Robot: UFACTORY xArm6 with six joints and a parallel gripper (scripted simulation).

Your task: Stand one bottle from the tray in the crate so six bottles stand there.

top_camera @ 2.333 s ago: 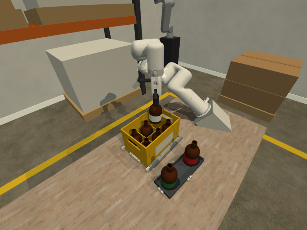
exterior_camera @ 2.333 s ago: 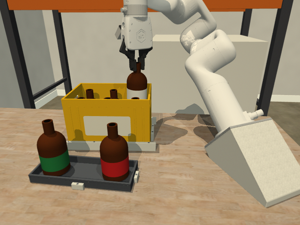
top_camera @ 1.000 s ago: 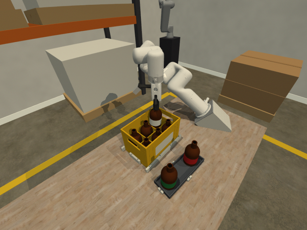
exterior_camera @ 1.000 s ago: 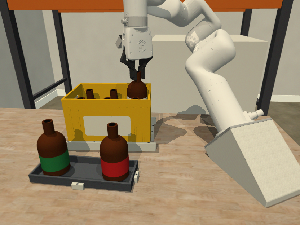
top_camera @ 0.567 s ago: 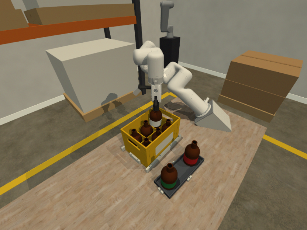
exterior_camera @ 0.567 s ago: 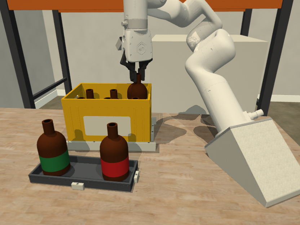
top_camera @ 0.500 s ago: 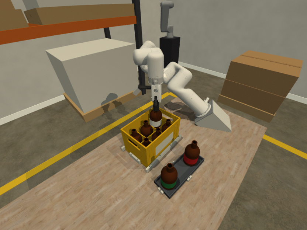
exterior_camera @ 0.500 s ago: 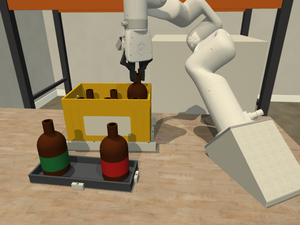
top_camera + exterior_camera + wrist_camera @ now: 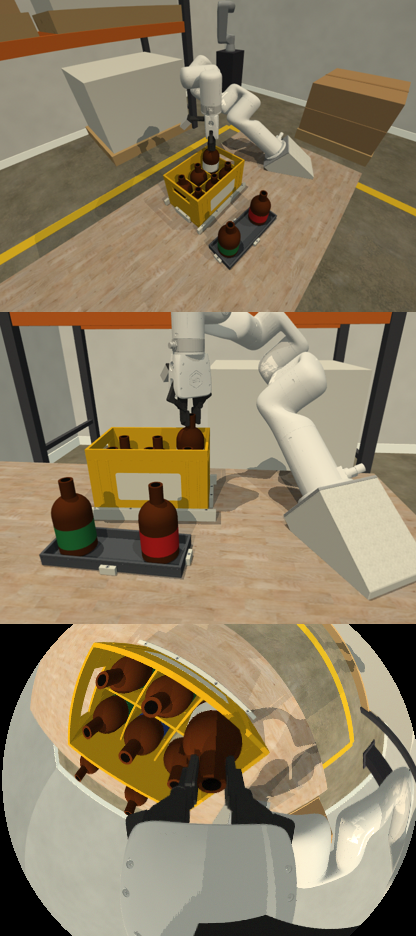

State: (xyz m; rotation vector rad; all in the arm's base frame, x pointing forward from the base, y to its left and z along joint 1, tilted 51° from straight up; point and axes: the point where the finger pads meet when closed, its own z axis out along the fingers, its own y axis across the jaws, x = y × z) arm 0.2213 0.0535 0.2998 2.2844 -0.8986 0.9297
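The yellow crate is 90 mm ahead of my hand, 40 mm to the left of it and 130 mm below it. The rest, counted from my hand: dark tray: 140 mm ahead, 260 mm to the left, 210 mm below.
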